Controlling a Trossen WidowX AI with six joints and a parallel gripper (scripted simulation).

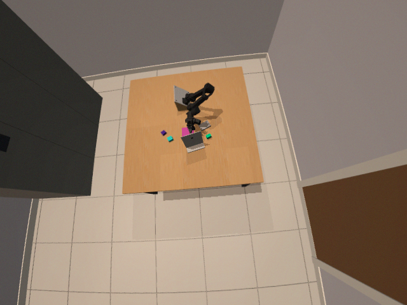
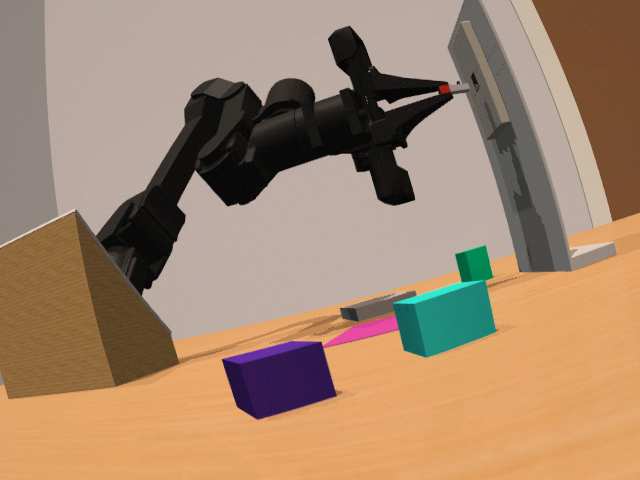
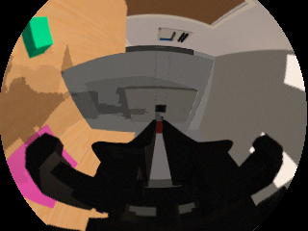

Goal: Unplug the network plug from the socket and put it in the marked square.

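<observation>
My gripper tip is 100 mm past the magenta marked square, 50 mm to the left of it and 200 mm above it. From my gripper tip the other things lie so: green block (30 mm behind, 150 mm to the left, 180 mm below); then grey network plug (right at my gripper tip); then grey upright panel (50 mm ahead, 10 mm to the left, 70 mm below).
</observation>
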